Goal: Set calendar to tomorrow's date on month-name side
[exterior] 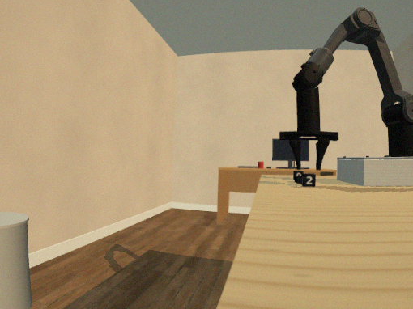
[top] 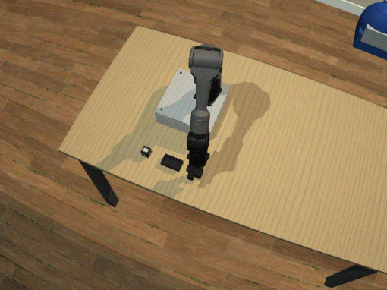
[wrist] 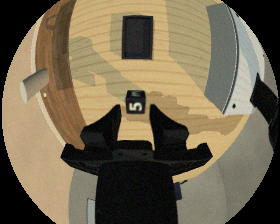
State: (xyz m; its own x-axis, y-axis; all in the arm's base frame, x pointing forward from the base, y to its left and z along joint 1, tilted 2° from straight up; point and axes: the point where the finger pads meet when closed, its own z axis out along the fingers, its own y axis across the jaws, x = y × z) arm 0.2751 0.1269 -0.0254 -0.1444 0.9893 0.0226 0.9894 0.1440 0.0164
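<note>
Right now the black calendar cube is 3 cm below my hand. Also, from my hand: calendar tray 11 cm to the right, 4 cm below, 1 cm ahead.
</note>
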